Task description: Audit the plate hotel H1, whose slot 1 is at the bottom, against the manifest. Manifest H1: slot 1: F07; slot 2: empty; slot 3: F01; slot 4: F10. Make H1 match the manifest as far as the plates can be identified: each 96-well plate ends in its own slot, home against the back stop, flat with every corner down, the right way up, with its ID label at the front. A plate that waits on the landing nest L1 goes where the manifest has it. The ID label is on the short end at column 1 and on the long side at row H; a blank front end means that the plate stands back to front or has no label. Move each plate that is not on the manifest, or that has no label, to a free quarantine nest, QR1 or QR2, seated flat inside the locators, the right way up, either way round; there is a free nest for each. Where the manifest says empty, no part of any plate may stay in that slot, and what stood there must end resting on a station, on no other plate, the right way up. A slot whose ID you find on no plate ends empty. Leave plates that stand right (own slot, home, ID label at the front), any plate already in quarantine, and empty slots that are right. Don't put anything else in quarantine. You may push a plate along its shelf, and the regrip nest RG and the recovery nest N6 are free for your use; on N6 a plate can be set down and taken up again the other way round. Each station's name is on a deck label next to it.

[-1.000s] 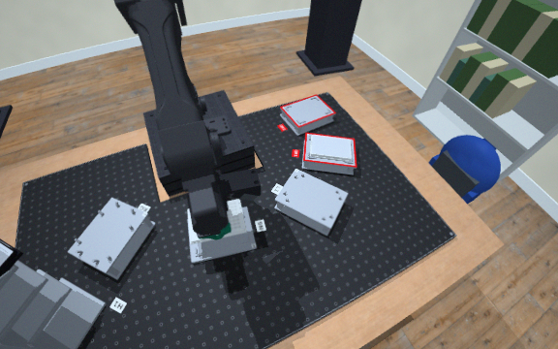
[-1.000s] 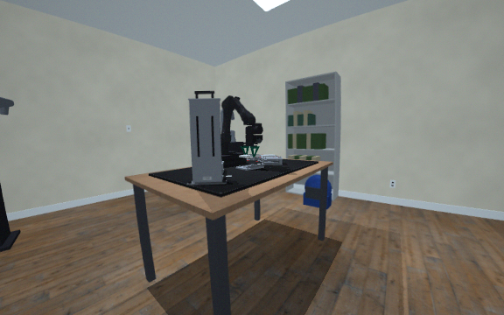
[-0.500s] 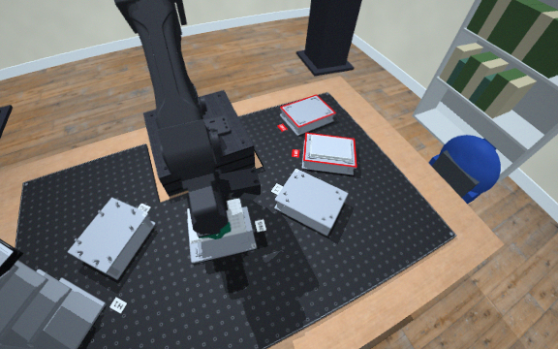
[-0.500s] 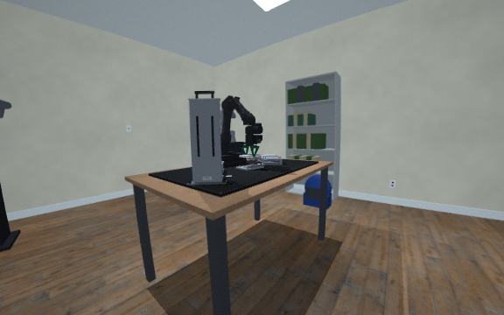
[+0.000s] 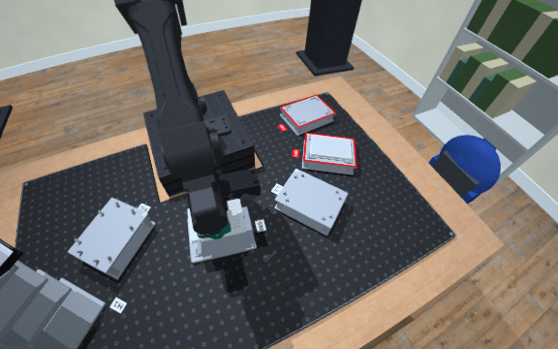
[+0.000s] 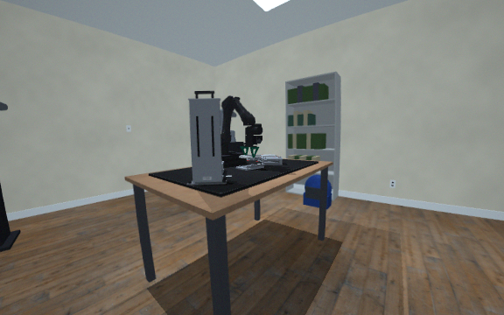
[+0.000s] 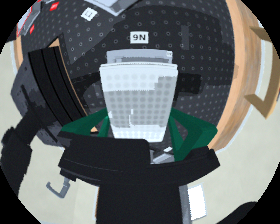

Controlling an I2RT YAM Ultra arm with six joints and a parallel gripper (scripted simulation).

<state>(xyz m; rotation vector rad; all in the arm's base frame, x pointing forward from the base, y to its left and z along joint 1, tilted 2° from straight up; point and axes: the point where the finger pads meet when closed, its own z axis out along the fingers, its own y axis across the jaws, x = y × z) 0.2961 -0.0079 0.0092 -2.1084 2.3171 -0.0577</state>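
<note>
Right now the N6 label is 11 cm to the left of my hand, 9 cm below it and 1 cm ahead of it. Round my hand: plate hotel H1 (43 cm to the right, 13 cm ahead, 11 cm above); H1 deck label (27 cm to the right, 10 cm ahead, 9 cm below); red-framed quarantine nest (40 cm to the left, 34 cm behind, 5 cm below).
</note>
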